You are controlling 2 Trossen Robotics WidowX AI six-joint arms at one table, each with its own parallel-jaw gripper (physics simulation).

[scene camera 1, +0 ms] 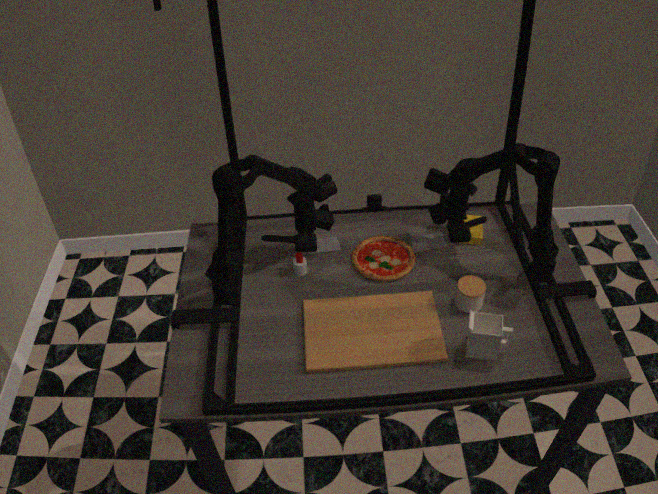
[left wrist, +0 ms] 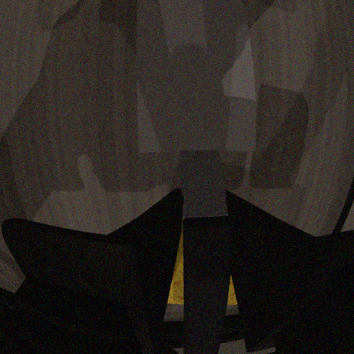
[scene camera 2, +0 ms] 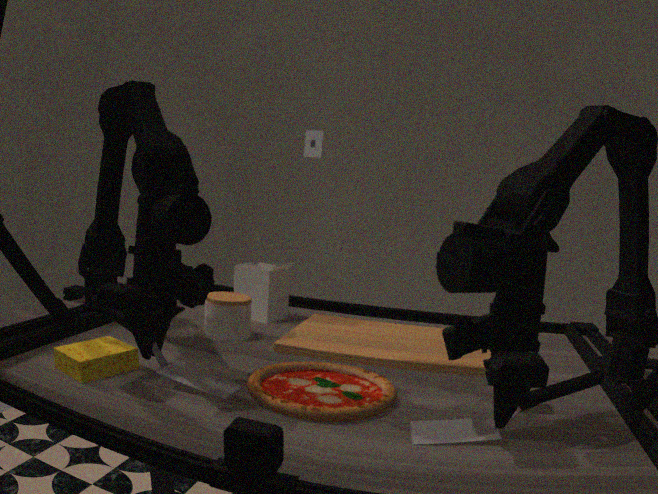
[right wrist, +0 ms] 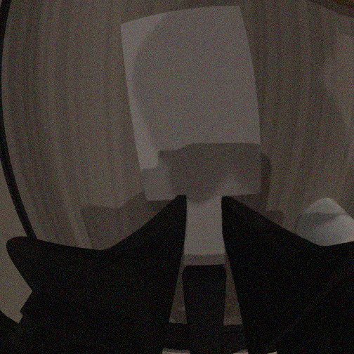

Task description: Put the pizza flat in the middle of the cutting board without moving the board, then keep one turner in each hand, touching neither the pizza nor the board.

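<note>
The pizza (scene camera 1: 383, 258) (scene camera 2: 321, 390) lies flat on the table, apart from the wooden cutting board (scene camera 1: 372, 329) (scene camera 2: 366, 340). My left gripper (scene camera 1: 458, 233) (scene camera 2: 151, 348) (left wrist: 200, 197) is shut on a turner (scene camera 1: 477, 220) (scene camera 2: 183, 378) (left wrist: 192, 110), whose blade points toward the pizza in scene camera 2. The blade is hard to make out in scene camera 1. My right gripper (scene camera 1: 306, 245) (scene camera 2: 502, 417) (right wrist: 203, 203) is shut on the other turner (scene camera 1: 327, 242) (scene camera 2: 443, 431) (right wrist: 195, 90), blade low over the table, beside the pizza and apart from it.
A white bottle with a red cap (scene camera 1: 300, 264) stands by the right gripper. A yellow sponge (scene camera 1: 474, 233) (scene camera 2: 95, 358) lies by the left gripper. A jar with a wooden lid (scene camera 1: 470, 297) (scene camera 2: 227, 319) and a white box (scene camera 1: 483, 340) (scene camera 2: 260, 292) stand beside the board.
</note>
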